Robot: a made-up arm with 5 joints.
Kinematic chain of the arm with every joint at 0, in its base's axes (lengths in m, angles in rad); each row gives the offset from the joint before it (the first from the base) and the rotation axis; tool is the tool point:
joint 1: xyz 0 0 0.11 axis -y
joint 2: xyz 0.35 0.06 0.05 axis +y
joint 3: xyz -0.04 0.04 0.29 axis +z
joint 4: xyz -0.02 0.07 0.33 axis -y
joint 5: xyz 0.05 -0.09 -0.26 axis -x
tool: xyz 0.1 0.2 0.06
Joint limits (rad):
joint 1: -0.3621..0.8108
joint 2: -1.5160..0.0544
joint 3: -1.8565..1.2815
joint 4: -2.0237..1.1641
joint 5: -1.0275..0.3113
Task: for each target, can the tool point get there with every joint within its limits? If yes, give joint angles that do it. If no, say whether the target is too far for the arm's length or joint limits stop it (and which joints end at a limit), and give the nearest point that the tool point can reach.
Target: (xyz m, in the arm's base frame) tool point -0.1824 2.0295 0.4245
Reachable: no: too far | nearest point -0.1824 0.4742 0.4245 | short by 1.555 m
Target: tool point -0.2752 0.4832 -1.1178
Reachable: no: joint limits stop it (at a limit: joint 2, joint 4, joint 5) | nearest point -0.0895 0.2321 -0.2895 | short by 0.885 m
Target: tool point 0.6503 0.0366 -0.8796
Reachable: no: joint limits stop it (at a limit: joint 1, joint 2, joint 5) | nearest point 0.0523 0.0802 -0.3143 | short by 0.824 m
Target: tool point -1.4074 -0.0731 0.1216
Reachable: no: joint limits stop it (at a limit: joint 1, joint 3, joint 4, joint 5) | nearest point -0.5203 0.0023 0.2738 | short by 0.903 m
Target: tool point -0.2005 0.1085 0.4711
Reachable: yes | joints 0.4907 -0.9126 -0.4356 -0.3812 -0.9185
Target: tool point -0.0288 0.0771 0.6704
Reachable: yes | joints 0.4587 -0.7516 -0.8730 0.2634 0.1969
